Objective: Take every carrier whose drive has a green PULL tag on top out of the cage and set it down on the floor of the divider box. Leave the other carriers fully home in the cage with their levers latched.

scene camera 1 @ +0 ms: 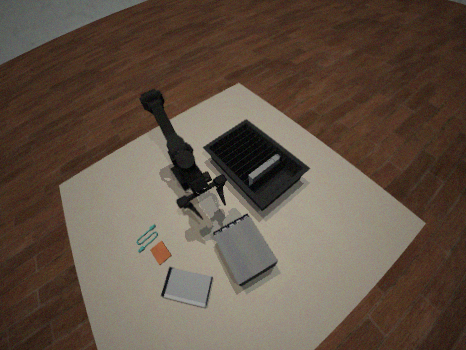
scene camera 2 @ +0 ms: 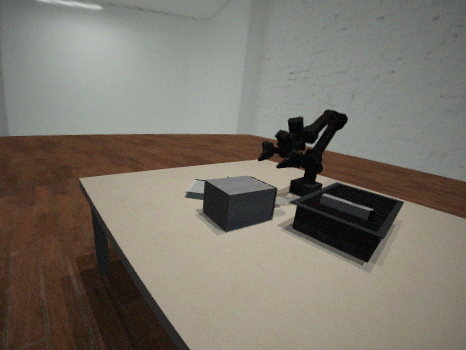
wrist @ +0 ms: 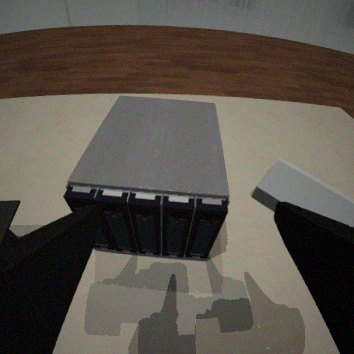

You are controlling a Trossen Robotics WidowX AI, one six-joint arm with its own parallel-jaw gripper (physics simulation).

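Places are measured from the arm's base along level axes (x ahead, y left, z up), in metres.
Pixels of known places: gripper, between the fingertips: (scene camera 1: 214,212) (scene camera 2: 267,163) (wrist: 188,211); arm's base, origin of its link: (scene camera 2: 308,181).
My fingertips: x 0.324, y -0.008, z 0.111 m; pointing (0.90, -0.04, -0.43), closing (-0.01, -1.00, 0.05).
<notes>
For each thing: its middle in the pictures, then the offset to it from my fingertips. "*": a spot on its surface instead.
- grey cage, middle of its body: (wrist: 158,175) (scene camera 2: 239,203) (scene camera 1: 244,250) dz -0.122, dx +0.141, dy +0.020 m
- black divider box, middle of its body: (scene camera 2: 349,217) (scene camera 1: 253,164) dz -0.141, dx -0.157, dy +0.284 m
- light grey bar, a spot on its surface: (scene camera 2: 346,206) (scene camera 1: 268,168) * dz -0.073, dx -0.064, dy +0.294 m
- orange square, a spot on its surface: (scene camera 1: 161,252) * dz -0.167, dx -0.055, dy -0.264 m
- teal cable, middle of its body: (scene camera 1: 147,238) dz -0.167, dx -0.148, dy -0.295 m
The grey cage (scene camera 1: 246,252) (scene camera 2: 250,212) (wrist: 155,142) stands on the table. Several dark carrier fronts (wrist: 146,225) stand side by side in its open end, with pale pieces along their top edges. The carriers' tops are hidden under the cage roof; no green tag shows. Lever states are too dark to tell. My gripper (scene camera 1: 213,211) (scene camera 2: 270,162) (wrist: 188,211) is open and empty, above the table on the carrier-front side of the cage. The black divider box (scene camera 1: 286,191) (scene camera 2: 335,237) has narrow slots and an open bay; a light grey bar (scene camera 1: 264,169) (scene camera 2: 346,206) lies across it.
A flat grey, drive-like slab (scene camera 1: 187,287) (scene camera 2: 195,189) (wrist: 305,187) lies beside the cage, behind the right finger in the wrist view. An orange square (scene camera 1: 161,252) and a teal cable (scene camera 1: 148,238) lie near it. The divider box is close to the cage's other side.
</notes>
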